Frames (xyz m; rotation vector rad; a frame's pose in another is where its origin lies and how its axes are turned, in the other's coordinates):
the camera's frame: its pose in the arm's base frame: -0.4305 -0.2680 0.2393 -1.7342 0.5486 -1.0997
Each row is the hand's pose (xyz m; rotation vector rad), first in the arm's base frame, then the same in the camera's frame.
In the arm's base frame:
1: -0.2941 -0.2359 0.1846 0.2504 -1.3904 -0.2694
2: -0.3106 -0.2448 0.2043 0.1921 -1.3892 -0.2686
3: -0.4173 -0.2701 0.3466 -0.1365 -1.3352 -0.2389
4: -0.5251 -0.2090 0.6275 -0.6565 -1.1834 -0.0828
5: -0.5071 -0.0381 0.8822 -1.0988 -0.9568 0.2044
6: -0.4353 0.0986 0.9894 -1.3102 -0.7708 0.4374
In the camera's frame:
1: 0.0191 0.0516 0.1400 2.5426 -0.9513 -0.4145
2: 0.0262 0.0357 0.1191 2.4860 -0.9771 -0.4226
3: 0.0537 -0.0938 -0.0023 2.1586 -1.1100 -0.4094
4: 0.0738 -0.3847 -0.0986 1.6124 -1.3410 -0.3043
5: 0.0607 -0.6837 -0.0295 1.0786 -1.5736 -0.1021
6: 0.0374 -0.8295 0.0868 0.7598 -1.7039 0.0784

